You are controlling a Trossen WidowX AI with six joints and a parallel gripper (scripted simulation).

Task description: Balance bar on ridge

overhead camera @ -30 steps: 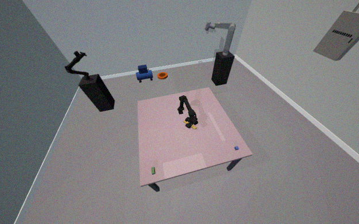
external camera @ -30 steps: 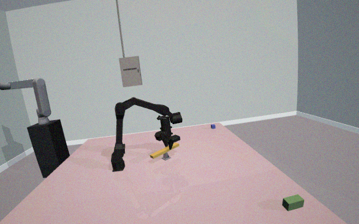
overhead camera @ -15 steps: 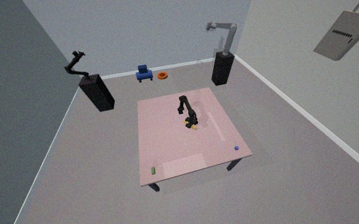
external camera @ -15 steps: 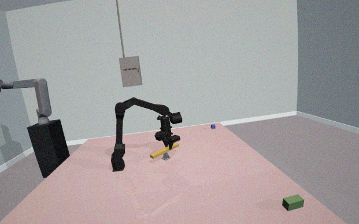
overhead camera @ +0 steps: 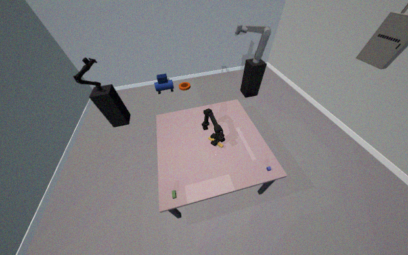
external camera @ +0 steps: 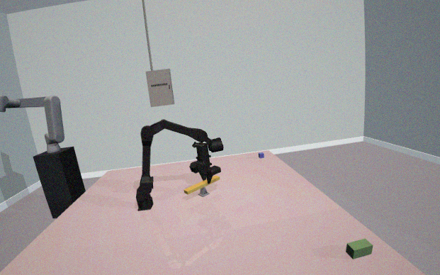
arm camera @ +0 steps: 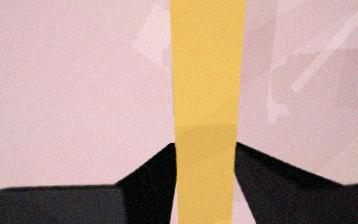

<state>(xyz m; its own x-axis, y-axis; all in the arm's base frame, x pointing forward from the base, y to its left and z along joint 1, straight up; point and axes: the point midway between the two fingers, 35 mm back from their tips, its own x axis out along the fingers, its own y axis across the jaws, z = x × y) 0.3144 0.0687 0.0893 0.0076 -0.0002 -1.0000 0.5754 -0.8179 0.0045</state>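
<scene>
Right now my gripper tip is 2 cm to the left of the yellow bar and 2 cm past it. Also, from my gripper tip: small blue cube (43 cm to the left, 43 cm ahead, 4 cm below); green block (57 cm to the right, 43 cm ahead, 4 cm below).
</scene>
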